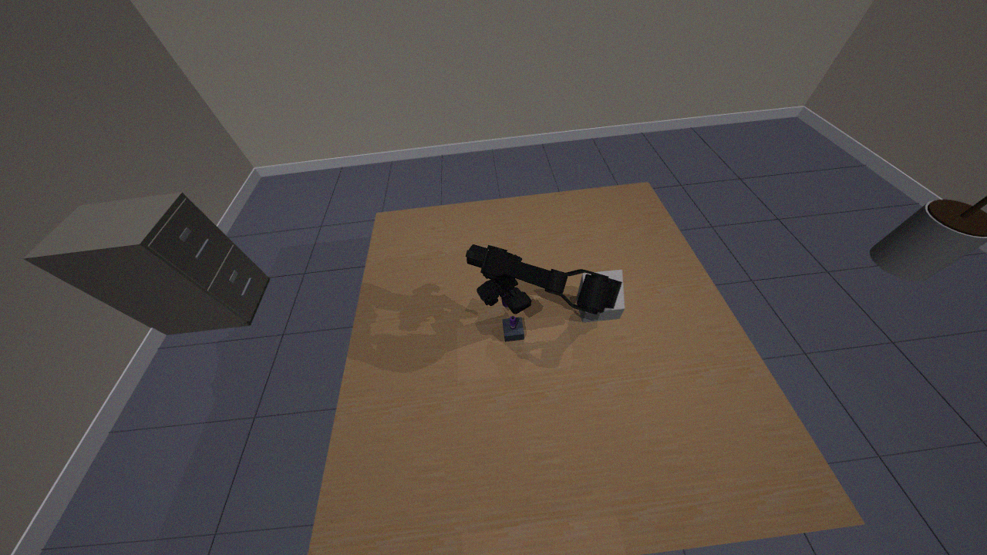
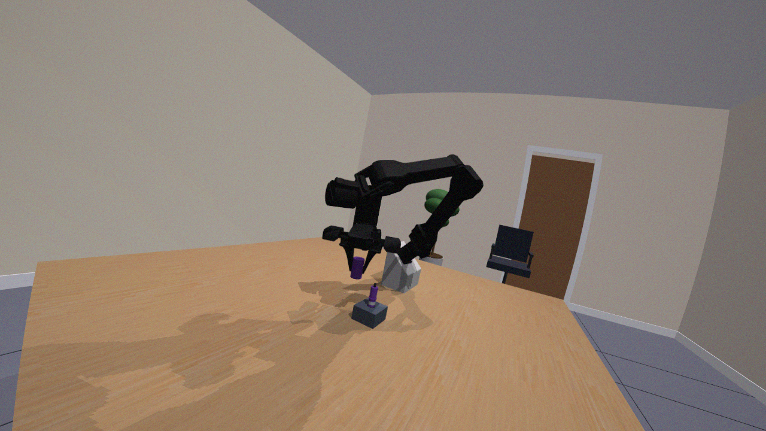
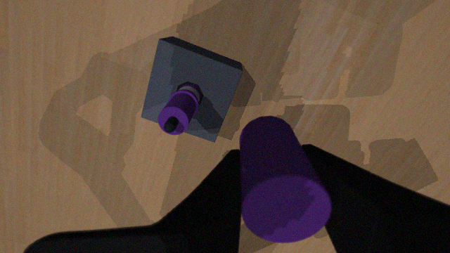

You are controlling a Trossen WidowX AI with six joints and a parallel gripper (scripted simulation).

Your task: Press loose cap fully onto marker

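Right now the holder block is 2 cm behind my gripper tip, 5 cm to the left of it and 10 cm below it. Also, from my gripper tip: purple marker cap (1 cm above).
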